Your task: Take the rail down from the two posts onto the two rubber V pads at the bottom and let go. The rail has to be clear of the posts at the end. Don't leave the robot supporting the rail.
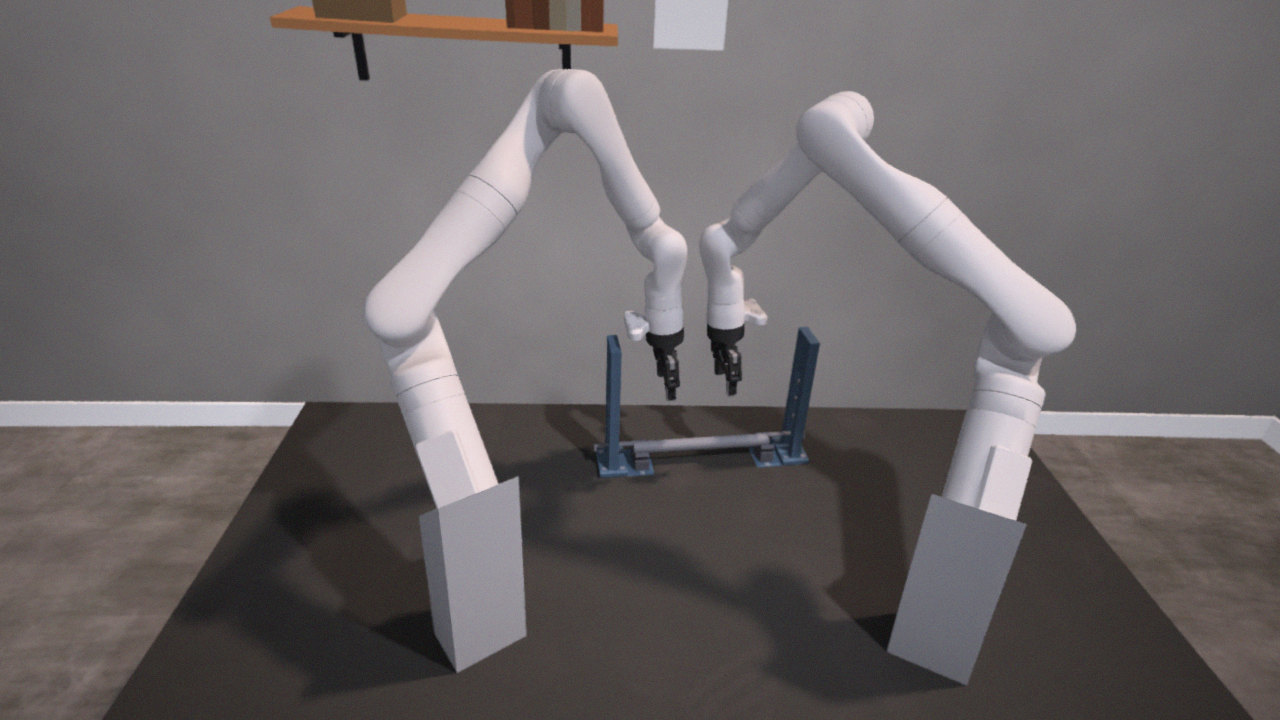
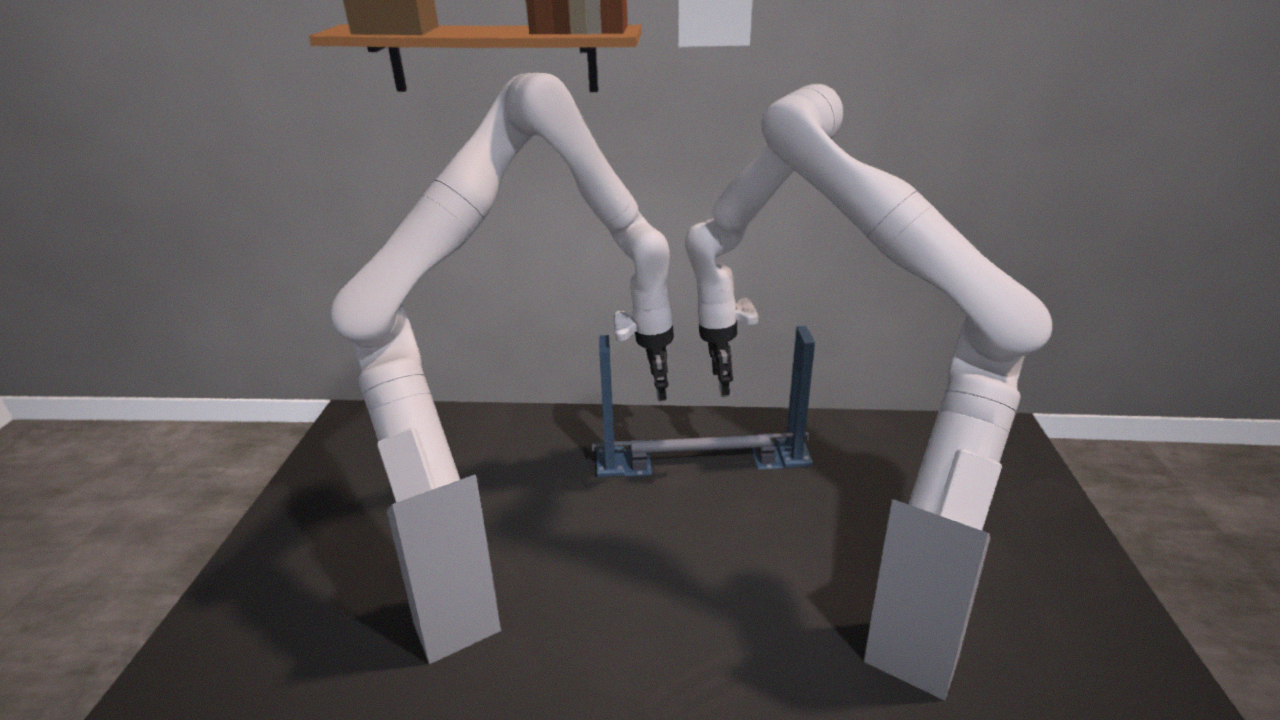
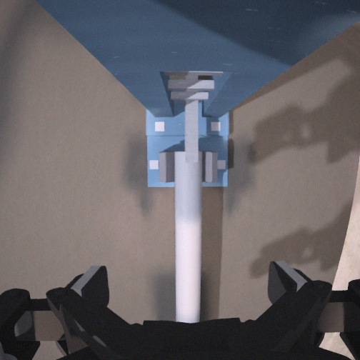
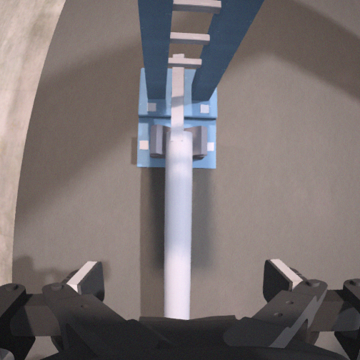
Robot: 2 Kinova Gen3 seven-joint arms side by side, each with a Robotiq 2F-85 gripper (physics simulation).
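Frame: origin at the left arm's base, x right, y ahead, z up, level; millimetres.
Seen in the pictures: left gripper, fingertip midpoint: point(image 1: 666, 387) point(image 2: 660, 387); right gripper, fingertip midpoint: point(image 1: 725, 384) point(image 2: 721, 384); left arm's base, origin of the base link: point(image 1: 467, 496).
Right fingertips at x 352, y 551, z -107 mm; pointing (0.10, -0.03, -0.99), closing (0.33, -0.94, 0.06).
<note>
Pixels of each thing's top centre, then the offset from my right fingertips to it. Level surfaces: height alone.
- grey rail, middle of its top: point(image 2: 700, 438) point(image 1: 701, 438) dx -39, dy -19, dz -132 mm
- left V pad, middle of its top: point(image 1: 640, 446) point(image 2: 638, 446) dx -166, dy -59, dz -143 mm
- right V pad, middle of its top: point(image 2: 766, 439) point(image 1: 764, 438) dx +97, dy +25, dz -143 mm
- blue left post, middle of its top: point(image 1: 628, 343) point(image 2: 618, 343) dx -198, dy -69, dz +114 mm
- right post, middle of its top: point(image 2: 791, 335) point(image 1: 795, 335) dx +129, dy +35, dz +114 mm
- dark table, its level: dz -187 mm
The grey rail point(image 1: 702, 443) point(image 2: 707, 444) point(image 3: 188, 250) point(image 4: 178, 225) lies low and about level, its ends in the left V pad point(image 1: 640, 459) point(image 3: 166, 167) and right V pad point(image 1: 765, 453) point(image 4: 200, 142). Its flat end bars reach into the slots of the blue left post point(image 1: 613, 402) point(image 2: 606, 402) point(image 3: 175, 40) and right post point(image 1: 802, 385) point(image 2: 801, 385) point(image 4: 156, 50); whether they touch the lowest crosspieces I cannot tell. My left gripper point(image 1: 671, 394) point(image 2: 661, 394) point(image 3: 188, 282) and right gripper point(image 1: 731, 390) point(image 2: 724, 391) point(image 4: 184, 280) are open, empty and well above the rail, between the posts.
Both posts stand upright on the dark table point(image 1: 698, 555) point(image 2: 662, 555), outside the grippers. The grippers hang close side by side. A grey wall stands behind, with an orange shelf point(image 1: 447, 28) point(image 2: 483, 36) high at the upper left.
</note>
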